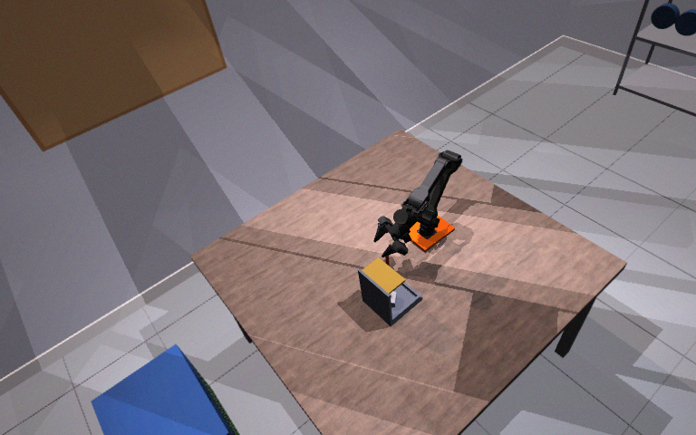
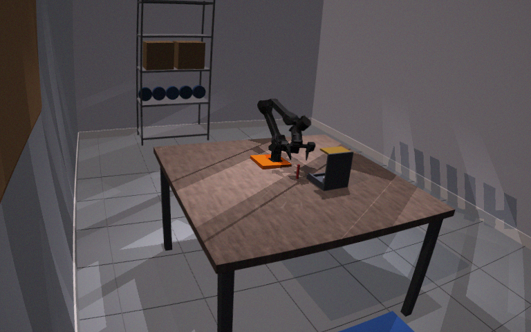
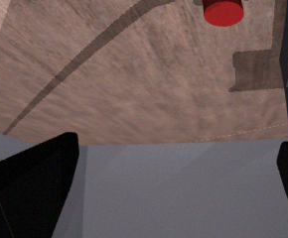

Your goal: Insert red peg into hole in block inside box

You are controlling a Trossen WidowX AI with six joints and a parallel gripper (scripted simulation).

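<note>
Now: gripper tip 3 cm past the red peg, 2 cm to the right of it and 8 cm above it. Also, from my gripper tip: yellow roof (11 cm ahead, 15 cm to the left, 8 cm above).
</note>
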